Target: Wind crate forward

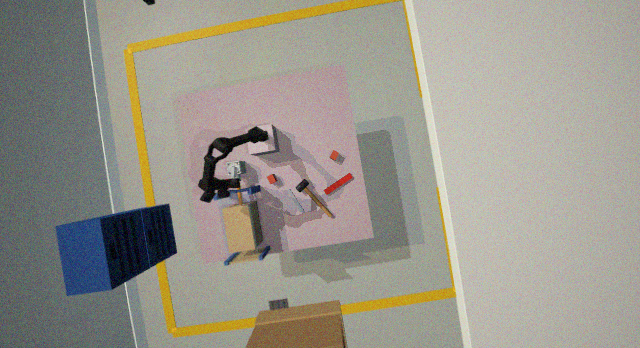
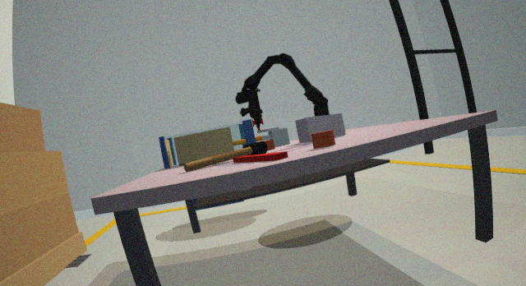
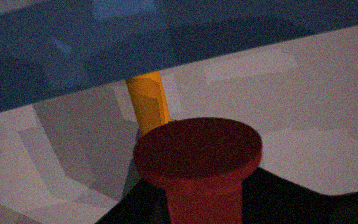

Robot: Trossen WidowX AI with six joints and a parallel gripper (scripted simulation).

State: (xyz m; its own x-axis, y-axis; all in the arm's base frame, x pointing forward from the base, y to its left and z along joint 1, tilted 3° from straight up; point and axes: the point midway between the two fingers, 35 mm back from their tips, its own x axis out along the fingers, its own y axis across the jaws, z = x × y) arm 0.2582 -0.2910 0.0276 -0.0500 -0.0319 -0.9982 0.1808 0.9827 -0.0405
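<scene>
The winch handle is 40 mm behind my gripper tip, 10 mm to the left of it and 10 mm below it. From my gripper tip the other things lie so: grey winch (110 mm behind, 20 mm to the left, 90 mm below); blue steel frame (60 mm ahead, 20 mm to the left, 10 mm below); red knob (20 mm above).
</scene>
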